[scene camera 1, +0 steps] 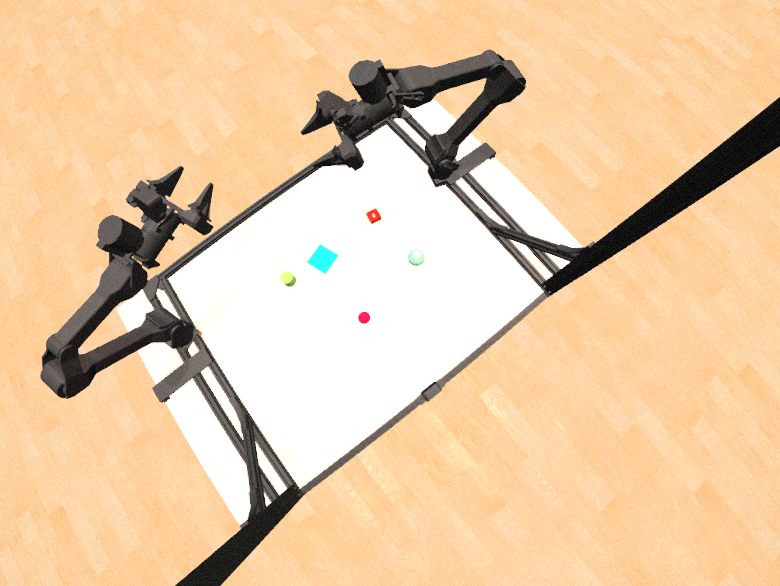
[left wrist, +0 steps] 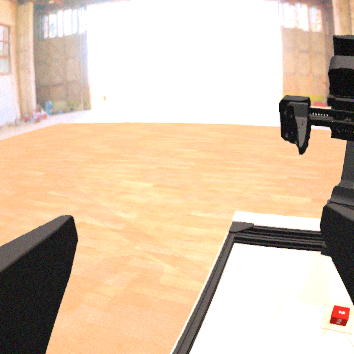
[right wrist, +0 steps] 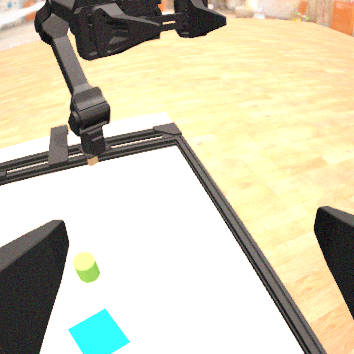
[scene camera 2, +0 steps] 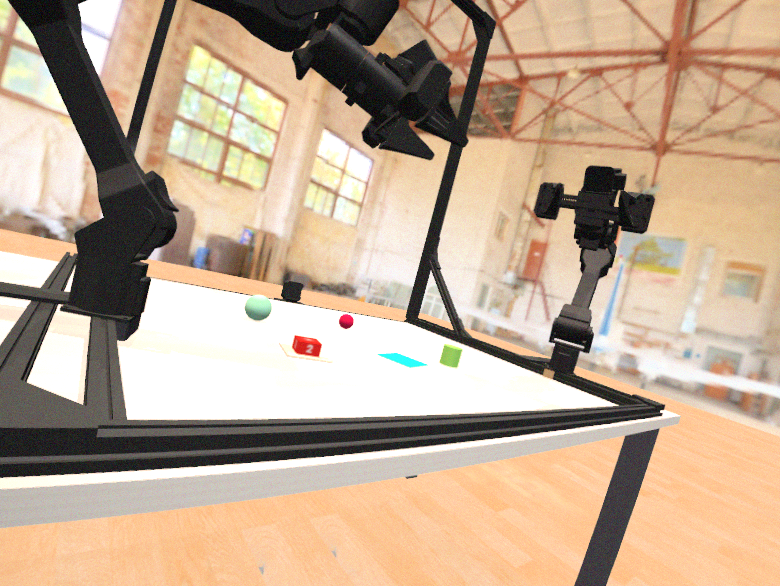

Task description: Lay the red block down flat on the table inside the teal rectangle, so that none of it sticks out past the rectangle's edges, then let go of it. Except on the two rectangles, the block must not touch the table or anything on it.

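Places are measured from the left arm's base along level axes (x back, y left, z down), in centimetres.
Pixels of known places: left gripper, fingertip midpoint: (scene camera 1: 197, 174) (left wrist: 202, 223) (right wrist: 195, 23) (scene camera 2: 589, 189); right gripper, fingertip midpoint: (scene camera 1: 307, 149) (left wrist: 339, 156) (right wrist: 194, 227) (scene camera 2: 448, 151); left arm's base, link origin: (scene camera 1: 184, 335) (right wrist: 93, 148) (scene camera 2: 560, 371); right arm's base, link origin: (scene camera 1: 441, 172) (scene camera 2: 104, 311).
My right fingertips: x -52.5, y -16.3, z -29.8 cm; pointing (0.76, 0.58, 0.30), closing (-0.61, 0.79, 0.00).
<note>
For each thing: its middle in the pictures, then the offset to it from my right fingertips. "spot": a spot on its surface instead.
- red block, body centre: (scene camera 2: 306, 346) (left wrist: 339, 315) (scene camera 1: 373, 216) dy -11.1, dx -5.2, dz +30.8 cm
- pale cream rectangle, surface spot: (scene camera 2: 285, 348) spot: dy -12.9, dx -7.3, dz +31.6 cm
- teal rectangle, surface spot: (right wrist: 99, 334) (scene camera 2: 404, 360) (scene camera 1: 321, 258) spot: dy -4.7, dx +13.1, dz +31.6 cm
- green cylinder, body centre: (right wrist: 85, 267) (scene camera 2: 450, 355) (scene camera 1: 288, 279) dy -0.5, dx +23.4, dz +29.9 cm
- mint ball, body centre: (scene camera 2: 258, 307) (scene camera 1: 416, 257) dy -28.3, dx +0.0, dz +29.5 cm
- crimson ball, body centre: (scene camera 2: 346, 321) (scene camera 1: 364, 317) dy -24.7, dx +21.7, dz +30.2 cm
The red block (scene camera 1: 373, 216) (scene camera 2: 306, 346) (left wrist: 340, 315) lies on a pale cream rectangle (scene camera 2: 285, 348) (left wrist: 327, 325), which barely shows in scene camera 1. The teal rectangle (scene camera 1: 322, 258) (scene camera 2: 402, 359) (right wrist: 99, 334) has no object on it. It lies to the lower left of the block in scene camera 1. My right gripper (scene camera 1: 308, 148) (scene camera 2: 448, 151) (right wrist: 194, 227) is open and empty, high above the table's edge and well away from the block. My left gripper (scene camera 1: 196, 176) (scene camera 2: 592, 206) (left wrist: 202, 223) is open and empty, raised beyond the table's edge.
A green cylinder (scene camera 1: 287, 278) (scene camera 2: 450, 356) (right wrist: 88, 268) stands close to the teal rectangle. A mint ball (scene camera 1: 416, 257) (scene camera 2: 257, 307) lies to the lower right of the block in scene camera 1, and a crimson ball (scene camera 1: 363, 317) (scene camera 2: 346, 321) lies farther down. Dark rails frame the table.
</note>
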